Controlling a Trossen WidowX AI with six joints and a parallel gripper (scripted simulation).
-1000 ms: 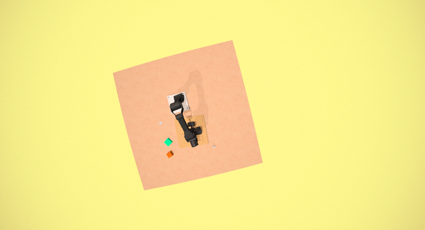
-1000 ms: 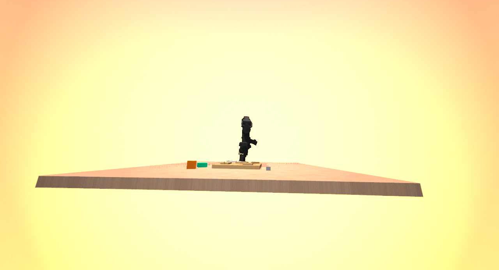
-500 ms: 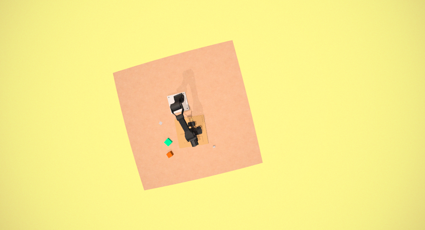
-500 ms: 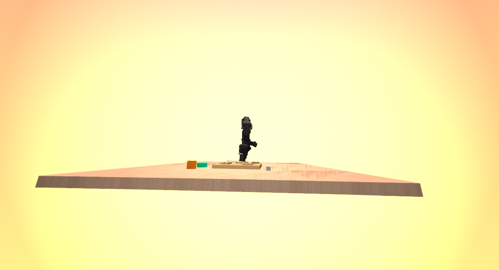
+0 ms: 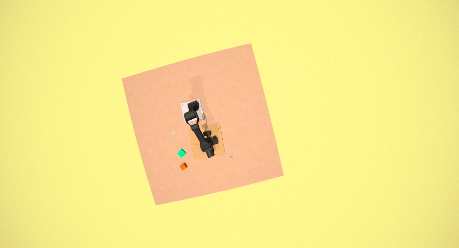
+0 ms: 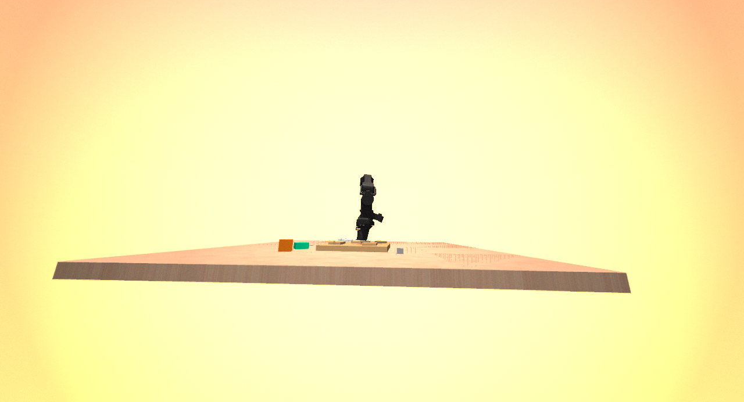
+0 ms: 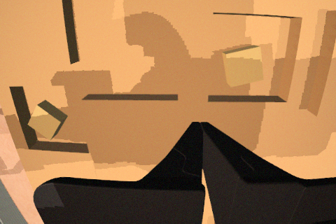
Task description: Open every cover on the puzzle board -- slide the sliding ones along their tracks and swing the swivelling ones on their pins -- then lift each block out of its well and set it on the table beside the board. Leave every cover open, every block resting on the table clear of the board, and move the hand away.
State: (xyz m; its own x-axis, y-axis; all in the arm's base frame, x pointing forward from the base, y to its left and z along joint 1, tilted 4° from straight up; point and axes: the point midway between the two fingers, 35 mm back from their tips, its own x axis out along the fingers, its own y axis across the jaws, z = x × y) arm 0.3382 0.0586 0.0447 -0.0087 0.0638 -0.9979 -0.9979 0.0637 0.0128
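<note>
The tan puzzle board lies 10 mm ahead of my gripper tip, 30 mm to the right of it and 20 mm below it. From my gripper tip the other things lie so: grey cube 210 mm ahead, 150 mm to the left, 30 mm below; then green block 60 mm ahead, 290 mm to the right, 20 mm below; then orange block 180 mm ahead, 300 mm to the right, 20 mm below.
</note>
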